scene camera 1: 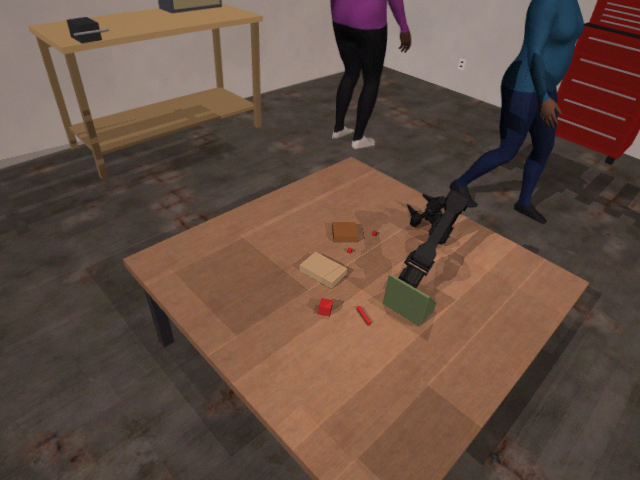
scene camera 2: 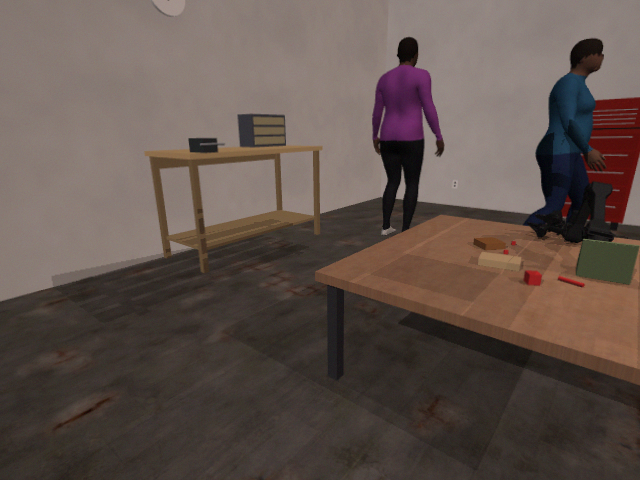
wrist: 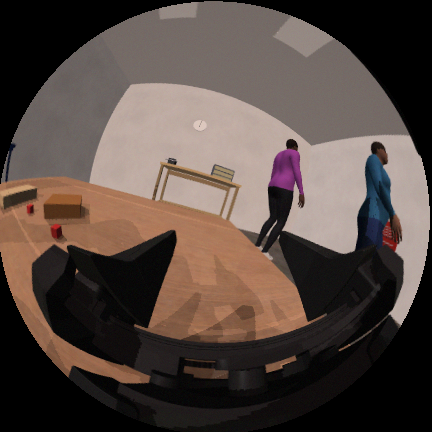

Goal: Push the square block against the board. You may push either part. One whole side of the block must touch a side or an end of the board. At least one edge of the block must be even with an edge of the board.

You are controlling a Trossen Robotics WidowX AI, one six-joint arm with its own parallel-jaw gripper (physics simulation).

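Places are measured from the arm's base along level axes (x back, y right, z up), in centimetres.
Pixels of known places: gripper, fingertip midpoint: (scene camera 1: 415,199) (scene camera 2: 530,218) (wrist: 229,236); arm's base at its link origin: (scene camera 1: 407,284) (scene camera 2: 595,252).
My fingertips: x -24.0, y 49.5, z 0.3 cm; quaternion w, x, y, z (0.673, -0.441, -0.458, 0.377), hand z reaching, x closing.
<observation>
For each thing: its top centre in the pictures, then the offset to it from my fingertips.
- brown square block at its top centre: (wrist: 64,198) (scene camera 1: 345,229) (scene camera 2: 489,240) dy -32.9, dx -14.2, dz -5.5 cm
- beige board at its top centre: (scene camera 1: 323,266) (scene camera 2: 500,257) dy -57.3, dx -6.7, dz -5.5 cm
- larger red cube at its top centre: (scene camera 1: 325,303) (scene camera 2: 533,272) dy -71.9, dx +5.8, dz -4.5 cm
- red stick at its top centre: (scene camera 1: 364,314) (scene camera 2: 571,279) dy -65.2, dx +17.4, dz -7.1 cm
The brown square block (scene camera 1: 344,231) (scene camera 2: 489,243) (wrist: 63,206) lies flat on the table. The beige board (scene camera 1: 323,268) (scene camera 2: 499,261) (wrist: 19,196) lies flat, apart from the block and turned at an angle to it. A small red cube (scene camera 1: 349,250) (scene camera 2: 506,252) (wrist: 30,208) lies near the gap between them. My gripper (scene camera 1: 416,200) (wrist: 229,236) is open and empty, to the right of and behind the block in the scene camera 1 view, touching neither part. In the wrist view the block is left of the left finger.
Another small red cube (scene camera 1: 374,233) (scene camera 2: 513,242) (wrist: 56,231) lies right of the block, on the gripper's side. A larger red cube (scene camera 1: 325,307) (scene camera 2: 532,277), a red stick (scene camera 1: 363,315) (scene camera 2: 571,281) and an upright green panel (scene camera 1: 408,300) (scene camera 2: 607,261) stand or lie nearer scene camera 1. Two people stand beyond the table.
</observation>
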